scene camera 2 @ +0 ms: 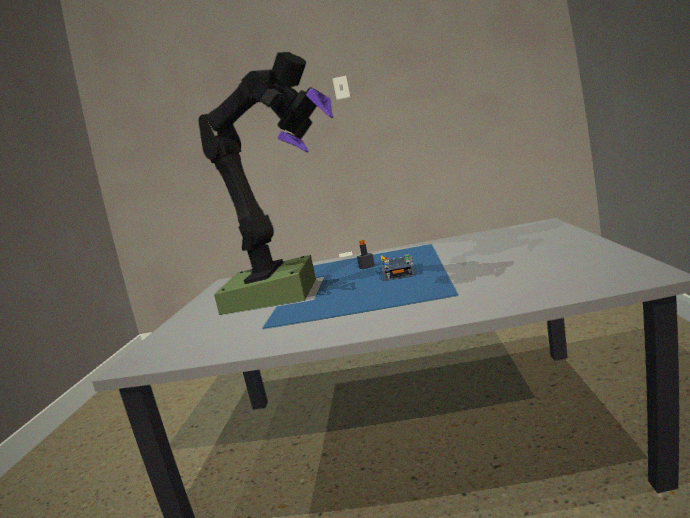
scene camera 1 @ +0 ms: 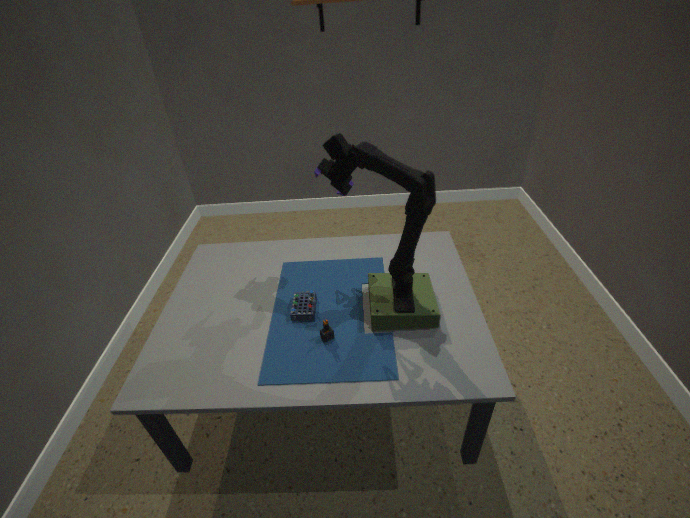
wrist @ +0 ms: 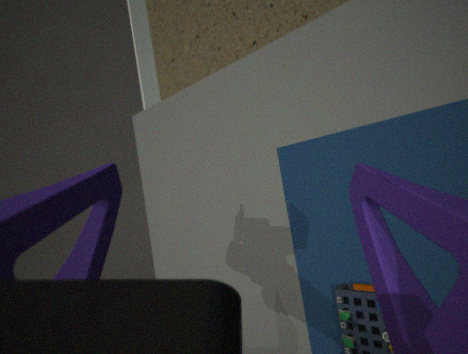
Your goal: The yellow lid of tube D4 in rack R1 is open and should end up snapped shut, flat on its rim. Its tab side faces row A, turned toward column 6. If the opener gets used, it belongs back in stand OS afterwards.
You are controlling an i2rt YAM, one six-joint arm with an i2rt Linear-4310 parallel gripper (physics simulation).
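Where they show: gripper, between the fingertips: point(scene camera 2: 318, 134) point(scene camera 1: 327, 184) point(wrist: 235, 176); arm's base, origin of its link: point(scene camera 2: 264, 272) point(scene camera 1: 402, 294).
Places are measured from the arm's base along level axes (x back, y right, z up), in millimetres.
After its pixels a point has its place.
My gripper point(scene camera 1: 328, 182) @[x -272, y 248, z 336 mm] point(scene camera 2: 319, 134) @[x -272, y 248, z 336 mm] point(wrist: 235, 176) @[x -272, y 248, z 336 mm] is open and empty, high above the table; its two purple fingers stand wide apart. The rack R1 point(scene camera 1: 302, 318) @[x -378, y -56, z -65 mm] point(scene camera 2: 397, 264) @[x -379, y 25, z -36 mm] point(wrist: 354, 309) @[x -395, y 36, z -37 mm], dark blue-grey with small coloured lids, sits on the blue mat, far below the gripper. In the wrist view the right finger covers part of it. A small yellow lid point(scene camera 2: 384, 258) @[x -345, y 4, z -18 mm] point(wrist: 391, 347) shows at the rack; its tube label and lid angle are too small to tell. The opener point(scene camera 1: 326, 322) @[x -271, y -153, z 13 mm] point(scene camera 2: 362, 245) @[x -275, y -145, z 4 mm], orange-topped, stands upright in its dark stand OS point(scene camera 1: 327, 335) @[x -271, y -166, z -38 mm] point(scene camera 2: 365, 260) @[x -276, y -134, z -42 mm] beside the rack.
The blue mat point(scene camera 1: 334, 365) @[x -242, y -272, z -66 mm] point(scene camera 2: 356, 301) @[x -277, y 223, z -66 mm] point(wrist: 325, 165) @[x -424, y 257, z -67 mm] lies on the grey table point(scene camera 1: 211, 278) @[x -821, y 199, z -70 mm] point(scene camera 2: 529, 278) @[x -684, y 262, z -69 mm] point(wrist: 215, 150) @[x -674, y 323, z -69 mm]. The arm stands on a green base block point(scene camera 1: 404, 321) @[x -1, y -113, z -28 mm] point(scene camera 2: 267, 298) @[x -31, y 127, z -47 mm] at the mat's edge. The arm's shadow falls on the table and mat.
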